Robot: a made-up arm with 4 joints. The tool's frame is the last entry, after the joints. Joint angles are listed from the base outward. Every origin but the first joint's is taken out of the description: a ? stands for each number. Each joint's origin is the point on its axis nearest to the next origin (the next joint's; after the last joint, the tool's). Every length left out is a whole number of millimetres.
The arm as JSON. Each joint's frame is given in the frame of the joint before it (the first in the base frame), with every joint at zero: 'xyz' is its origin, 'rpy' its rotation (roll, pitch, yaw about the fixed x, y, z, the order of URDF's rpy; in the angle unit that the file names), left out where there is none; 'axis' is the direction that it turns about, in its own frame. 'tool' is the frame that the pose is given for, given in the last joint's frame.
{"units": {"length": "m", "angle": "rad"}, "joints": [
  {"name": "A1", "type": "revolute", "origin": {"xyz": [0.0, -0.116, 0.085]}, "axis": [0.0, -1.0, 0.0]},
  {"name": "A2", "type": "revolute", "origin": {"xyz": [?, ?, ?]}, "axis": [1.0, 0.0, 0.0]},
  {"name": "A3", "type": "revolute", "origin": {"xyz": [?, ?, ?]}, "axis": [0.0, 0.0, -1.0]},
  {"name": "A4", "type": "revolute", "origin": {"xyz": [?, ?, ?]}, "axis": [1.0, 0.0, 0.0]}
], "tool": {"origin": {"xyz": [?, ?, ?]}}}
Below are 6 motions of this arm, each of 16 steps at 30 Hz.
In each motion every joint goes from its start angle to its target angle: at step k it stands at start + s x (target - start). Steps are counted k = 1, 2, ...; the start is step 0. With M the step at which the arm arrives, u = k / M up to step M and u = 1 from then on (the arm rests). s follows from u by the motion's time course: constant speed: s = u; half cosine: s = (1 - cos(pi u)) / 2; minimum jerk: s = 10 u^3 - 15 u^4 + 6 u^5.
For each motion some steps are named. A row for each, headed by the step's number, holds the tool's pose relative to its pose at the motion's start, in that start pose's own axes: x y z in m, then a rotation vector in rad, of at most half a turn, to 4 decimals.
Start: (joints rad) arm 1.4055 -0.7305 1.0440 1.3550
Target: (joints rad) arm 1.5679 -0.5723 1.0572 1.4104
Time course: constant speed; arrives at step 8
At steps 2, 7, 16:
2: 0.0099 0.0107 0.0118 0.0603 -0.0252 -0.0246
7: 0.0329 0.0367 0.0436 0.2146 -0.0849 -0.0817
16: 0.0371 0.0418 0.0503 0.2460 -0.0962 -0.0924

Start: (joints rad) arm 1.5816 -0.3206 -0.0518 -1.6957
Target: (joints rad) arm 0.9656 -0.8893 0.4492 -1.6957
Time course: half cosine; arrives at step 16
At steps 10, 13, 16:
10: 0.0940 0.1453 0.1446 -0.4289 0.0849 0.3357
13: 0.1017 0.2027 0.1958 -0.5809 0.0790 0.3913
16: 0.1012 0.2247 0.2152 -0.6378 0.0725 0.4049

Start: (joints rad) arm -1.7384 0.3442 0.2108 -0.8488
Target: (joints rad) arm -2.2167 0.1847 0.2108 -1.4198
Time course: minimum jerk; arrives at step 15
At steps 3, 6, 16:
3: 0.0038 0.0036 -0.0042 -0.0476 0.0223 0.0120
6: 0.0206 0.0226 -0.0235 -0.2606 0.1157 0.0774
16: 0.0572 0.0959 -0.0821 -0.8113 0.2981 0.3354

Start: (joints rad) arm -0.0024 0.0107 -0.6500 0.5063
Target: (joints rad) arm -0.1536 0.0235 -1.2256 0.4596
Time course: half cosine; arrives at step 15
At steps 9, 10, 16:
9: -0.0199 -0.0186 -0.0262 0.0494 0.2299 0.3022
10: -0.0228 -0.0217 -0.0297 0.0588 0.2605 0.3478
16: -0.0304 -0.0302 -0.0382 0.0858 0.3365 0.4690

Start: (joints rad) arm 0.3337 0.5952 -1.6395 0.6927
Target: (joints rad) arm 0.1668 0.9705 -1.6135 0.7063
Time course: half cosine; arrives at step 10
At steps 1, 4, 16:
1: -0.0005 -0.0012 -0.0017 0.0031 -0.0091 0.0037
4: -0.0063 -0.0165 -0.0250 0.0419 -0.1300 0.0507
16: -0.0117 -0.0423 -0.0738 0.1114 -0.3840 0.1348

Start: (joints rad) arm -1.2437 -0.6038 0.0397 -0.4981
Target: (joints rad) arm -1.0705 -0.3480 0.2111 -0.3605
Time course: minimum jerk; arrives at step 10
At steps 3, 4, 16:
3: -0.0051 -0.0091 -0.0039 0.0654 0.0015 -0.0484
4: -0.0101 -0.0171 -0.0075 0.1278 0.0020 -0.0932
16: -0.0314 -0.0462 -0.0222 0.4098 -0.0066 -0.2787

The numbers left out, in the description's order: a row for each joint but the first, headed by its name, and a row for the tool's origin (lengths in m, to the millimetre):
A2: 0.37 0.0 0.054
A3: 0.0 -0.135 0.094
A4: 0.016 0.109 0.0
tool: 0.0 -0.088 -0.06

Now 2 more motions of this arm.
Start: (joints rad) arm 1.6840 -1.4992 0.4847 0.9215
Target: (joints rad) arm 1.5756 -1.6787 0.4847 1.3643
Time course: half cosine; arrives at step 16
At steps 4, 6, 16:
4: -0.0017 0.0086 -0.0104 0.0412 0.0063 0.0185
6: -0.0041 0.0182 -0.0218 0.0870 0.0145 0.0388
16: -0.0189 0.0601 -0.0689 0.2843 0.0635 0.1229

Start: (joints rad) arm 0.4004 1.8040 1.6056 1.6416
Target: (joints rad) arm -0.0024 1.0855 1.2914 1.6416
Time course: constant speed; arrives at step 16
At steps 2, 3, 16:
2: 0.0183 0.0200 0.0028 0.0108 -0.0039 0.0901
3: 0.0270 0.0295 0.0046 0.0132 -0.0062 0.1353
16: 0.1193 0.1167 0.0452 -0.1369 -0.0580 0.6981

